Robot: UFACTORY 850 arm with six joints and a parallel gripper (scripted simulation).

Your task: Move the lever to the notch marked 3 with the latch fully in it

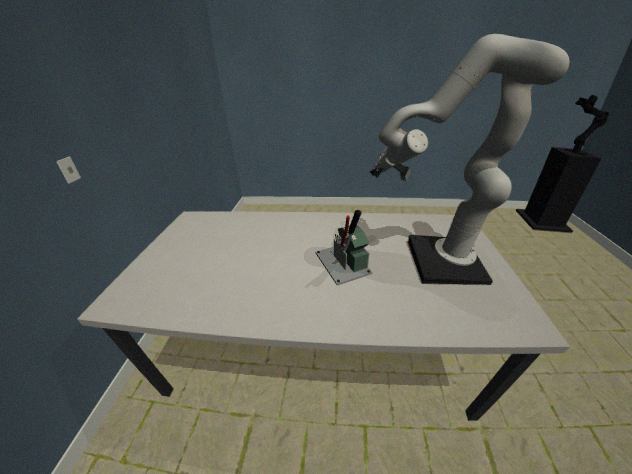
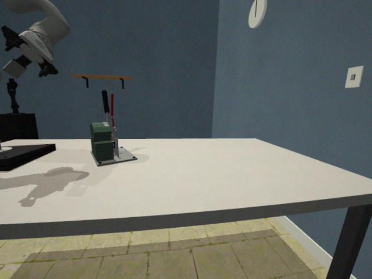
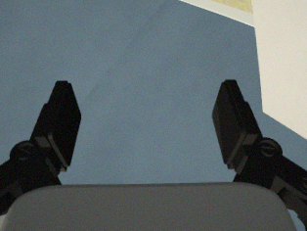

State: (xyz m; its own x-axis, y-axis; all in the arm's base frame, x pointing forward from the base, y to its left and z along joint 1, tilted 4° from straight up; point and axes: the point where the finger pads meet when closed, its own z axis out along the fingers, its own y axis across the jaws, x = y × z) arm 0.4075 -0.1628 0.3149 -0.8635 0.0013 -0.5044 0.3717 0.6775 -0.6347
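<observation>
My hand is 12 cm short of the red bar, 32 cm to the right of it and 19 cm above it.
</observation>
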